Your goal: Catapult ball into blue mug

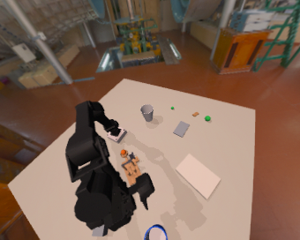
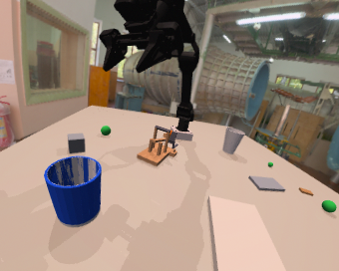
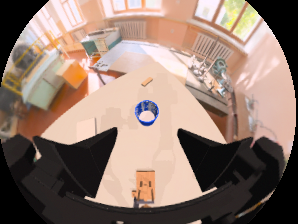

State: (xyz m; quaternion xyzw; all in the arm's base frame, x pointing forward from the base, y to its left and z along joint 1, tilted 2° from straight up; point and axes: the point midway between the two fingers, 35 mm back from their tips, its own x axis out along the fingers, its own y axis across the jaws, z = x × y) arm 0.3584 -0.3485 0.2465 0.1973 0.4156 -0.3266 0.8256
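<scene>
Now: the orange ball 230 mm to the left of my gripper tip, 230 mm behind it and 210 mm below it. Also, from my gripper tip: blue mug (240 mm below, 70 mm to the right, 70 mm ahead); then grey cube (250 mm below, 180 mm behind, 120 mm to the right); then wooden catapult (220 mm below, 200 mm to the left, 170 mm behind).
</scene>
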